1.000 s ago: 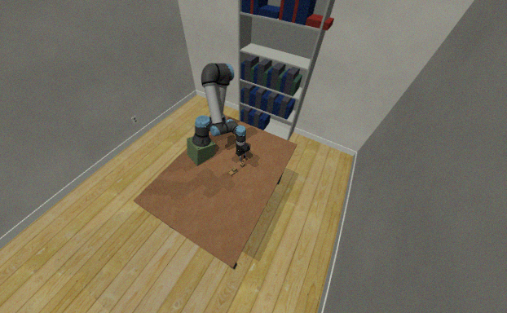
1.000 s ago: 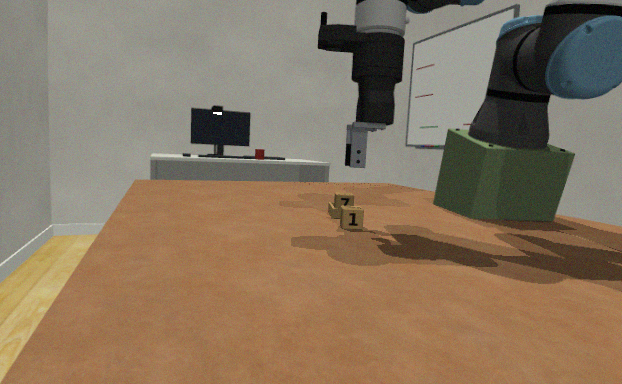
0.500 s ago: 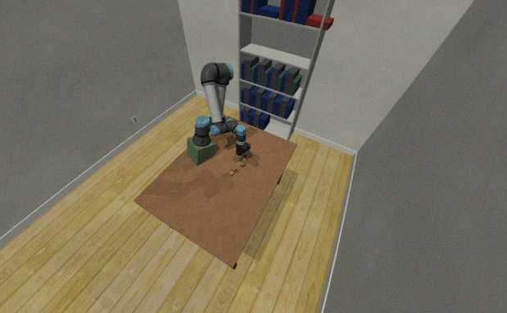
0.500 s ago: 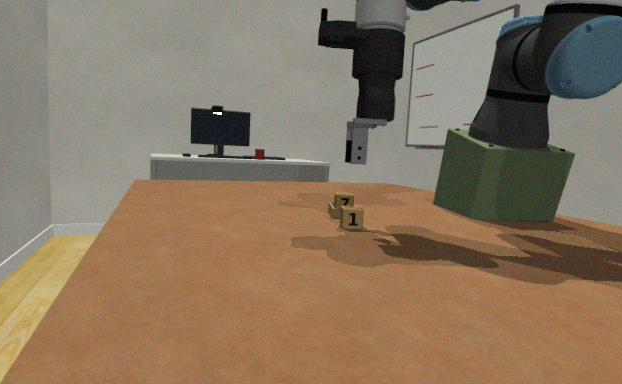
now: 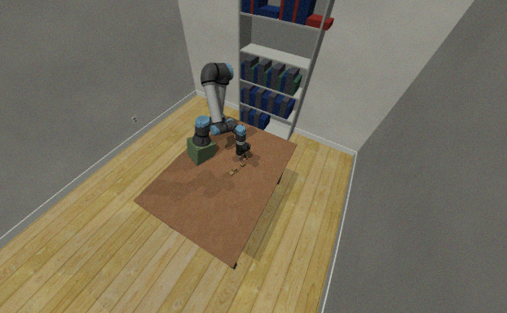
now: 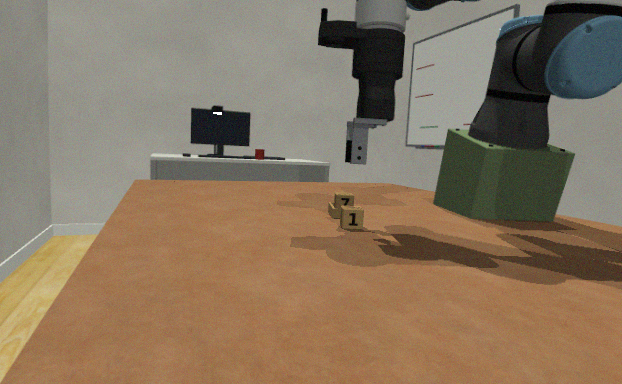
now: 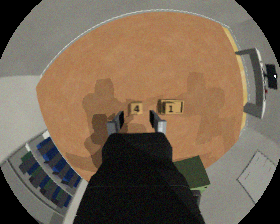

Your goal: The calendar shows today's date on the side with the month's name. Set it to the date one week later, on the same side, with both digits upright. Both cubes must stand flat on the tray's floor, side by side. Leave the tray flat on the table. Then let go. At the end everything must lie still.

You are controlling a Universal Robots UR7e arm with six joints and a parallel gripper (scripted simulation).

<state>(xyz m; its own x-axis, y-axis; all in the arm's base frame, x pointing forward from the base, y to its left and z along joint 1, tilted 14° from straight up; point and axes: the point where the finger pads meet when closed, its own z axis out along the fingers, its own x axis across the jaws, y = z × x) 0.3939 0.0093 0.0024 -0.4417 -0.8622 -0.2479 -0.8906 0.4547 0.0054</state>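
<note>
Now: the wooden tray 110 mm below my hand, 100 mm to the right of it and 50 mm behind it.
</note>
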